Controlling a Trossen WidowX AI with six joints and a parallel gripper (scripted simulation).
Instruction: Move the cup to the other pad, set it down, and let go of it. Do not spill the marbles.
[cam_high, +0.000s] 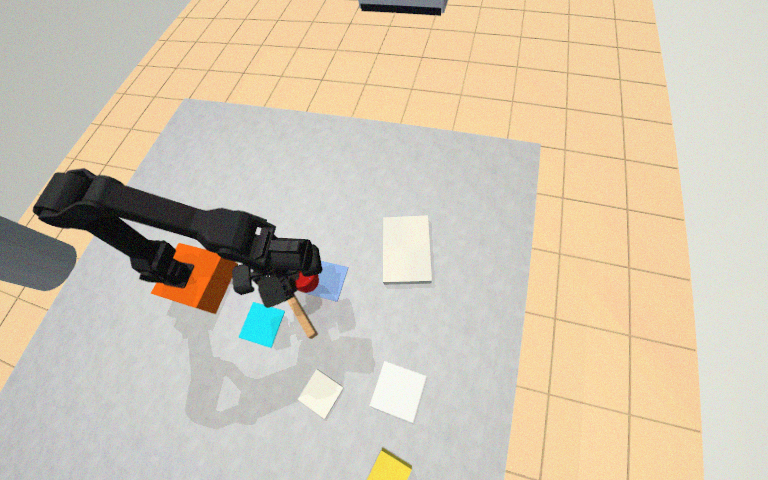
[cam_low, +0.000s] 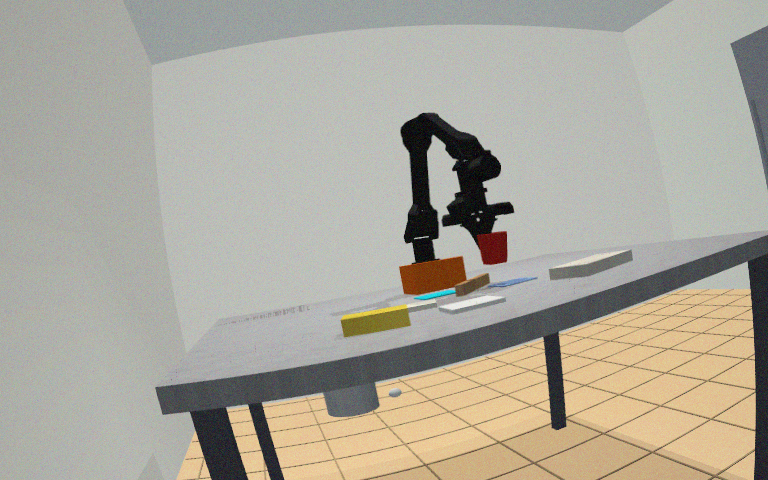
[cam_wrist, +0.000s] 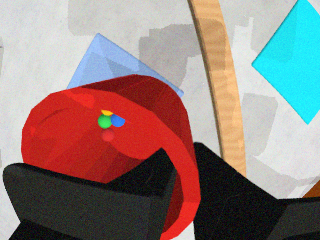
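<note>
The cyan pad is 110 mm to the right of my gripper tip, 100 mm below it and 80 mm behind it. The rest, counted from my gripper tip: wooden bar: 80 mm below, 30 mm to the right, 20 mm behind; then red cup: 30 mm ahead, 10 mm to the left; then light blue pad: 100 mm below, 50 mm ahead, 40 mm to the left.
</note>
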